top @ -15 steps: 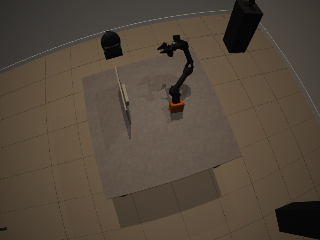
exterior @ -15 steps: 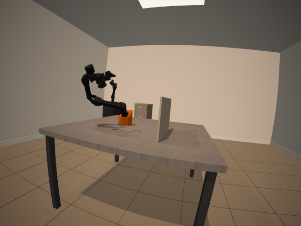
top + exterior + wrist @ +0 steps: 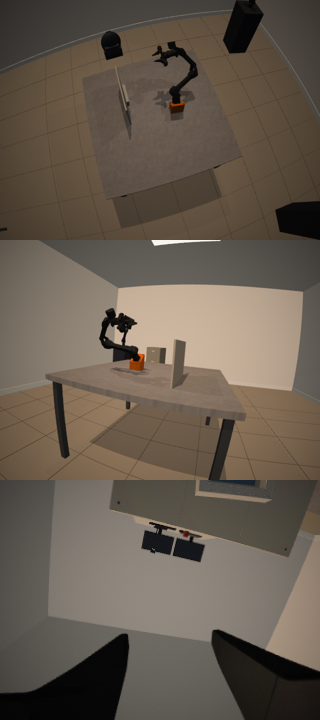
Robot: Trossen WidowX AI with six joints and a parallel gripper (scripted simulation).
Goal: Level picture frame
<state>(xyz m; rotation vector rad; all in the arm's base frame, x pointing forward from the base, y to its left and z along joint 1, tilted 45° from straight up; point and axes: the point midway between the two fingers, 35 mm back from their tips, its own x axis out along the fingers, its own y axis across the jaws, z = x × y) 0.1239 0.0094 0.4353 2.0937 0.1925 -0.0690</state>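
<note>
Now: gripper tip 29 cm short of the picture frame, 17 cm to the right of it and 26 cm above it. Round my gripper tip: wall panel: 30 cm ahead, 15 cm to the left, 26 cm below.
</note>
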